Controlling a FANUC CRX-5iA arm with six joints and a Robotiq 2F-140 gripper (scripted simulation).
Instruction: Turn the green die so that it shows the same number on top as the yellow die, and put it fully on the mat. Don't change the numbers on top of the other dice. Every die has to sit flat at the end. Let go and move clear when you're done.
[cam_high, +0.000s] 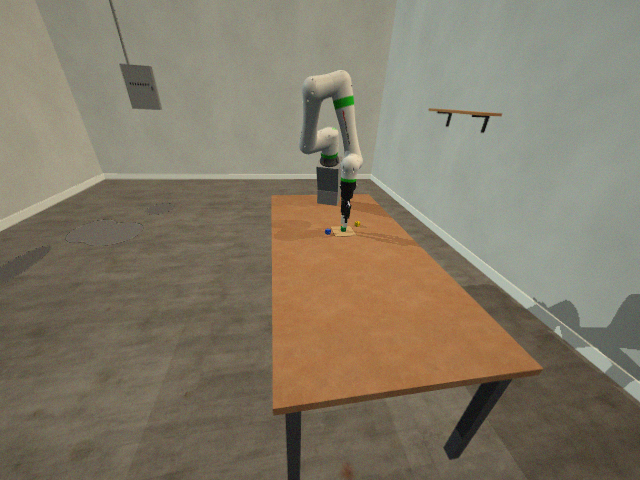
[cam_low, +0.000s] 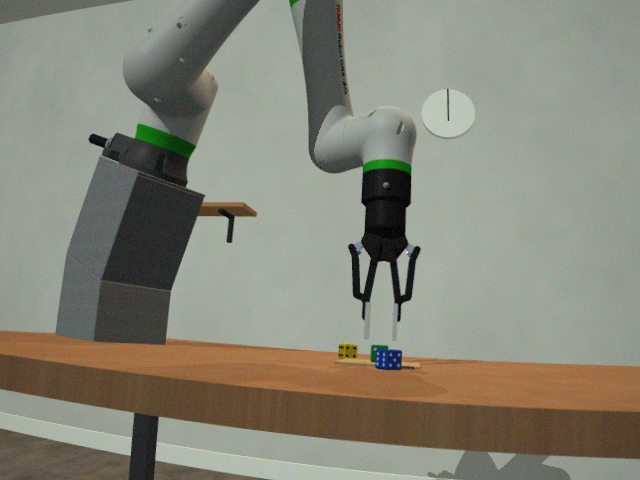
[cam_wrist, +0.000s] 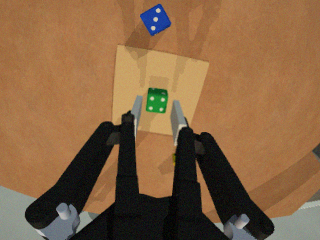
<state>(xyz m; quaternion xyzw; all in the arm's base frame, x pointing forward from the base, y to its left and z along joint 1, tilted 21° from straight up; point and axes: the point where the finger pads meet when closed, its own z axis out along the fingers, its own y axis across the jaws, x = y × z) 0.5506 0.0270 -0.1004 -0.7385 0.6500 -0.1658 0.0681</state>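
Now: the green die 60 mm below my hand. The rest, counted from my hand: blue die: 30 mm ahead, 110 mm to the right, 60 mm below; then yellow die: 80 mm behind, 120 mm to the left, 60 mm below; then tan mat: 70 mm below.
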